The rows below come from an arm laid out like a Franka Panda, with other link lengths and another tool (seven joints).
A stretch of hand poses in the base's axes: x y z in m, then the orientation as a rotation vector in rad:
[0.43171 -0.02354 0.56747 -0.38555 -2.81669 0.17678]
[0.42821 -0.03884 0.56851 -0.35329 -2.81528 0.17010]
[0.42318 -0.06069 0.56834 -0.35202 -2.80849 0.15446]
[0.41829 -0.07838 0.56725 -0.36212 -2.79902 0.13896]
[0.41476 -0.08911 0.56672 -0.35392 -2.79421 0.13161]
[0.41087 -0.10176 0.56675 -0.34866 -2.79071 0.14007]
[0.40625 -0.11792 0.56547 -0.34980 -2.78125 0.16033]
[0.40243 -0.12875 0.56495 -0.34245 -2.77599 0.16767]
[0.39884 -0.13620 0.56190 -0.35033 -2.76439 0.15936]
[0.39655 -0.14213 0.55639 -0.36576 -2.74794 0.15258]
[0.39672 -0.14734 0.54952 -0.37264 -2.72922 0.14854]
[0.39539 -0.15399 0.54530 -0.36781 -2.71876 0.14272]
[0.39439 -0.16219 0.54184 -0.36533 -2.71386 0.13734]
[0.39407 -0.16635 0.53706 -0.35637 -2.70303 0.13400]
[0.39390 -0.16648 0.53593 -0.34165 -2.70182 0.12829]
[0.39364 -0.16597 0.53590 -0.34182 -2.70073 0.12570]
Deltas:
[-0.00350 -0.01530 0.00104 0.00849 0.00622 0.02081]
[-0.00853 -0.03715 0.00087 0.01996 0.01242 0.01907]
[-0.01342 -0.05484 -0.00022 0.03025 0.01941 0.00924]
[-0.01695 -0.06557 -0.00075 0.03671 0.02502 0.01333]
[-0.02084 -0.07822 -0.00072 0.03178 0.02970 0.01728]
[-0.02546 -0.09438 -0.00200 0.01839 0.03975 0.01728]
[-0.02928 -0.10521 -0.00252 0.01458 0.04635 0.02231]
[-0.03287 -0.11266 -0.00557 0.02036 0.05617 0.01438]
[-0.03516 -0.11859 -0.01108 0.02458 0.06958 0.00068]
[-0.03499 -0.12380 -0.01795 0.02809 0.08662 -0.00728]
[-0.03632 -0.13045 -0.02217 0.03362 0.09738 -0.00615]
[-0.03732 -0.13865 -0.02563 0.03812 0.10231 -0.00575]
[-0.03764 -0.14281 -0.03041 0.04247 0.11420 -0.00152]
[-0.03781 -0.14294 -0.03154 0.04841 0.11739 0.00793]
[-0.03807 -0.14243 -0.03157 0.05031 0.11829 0.00737]

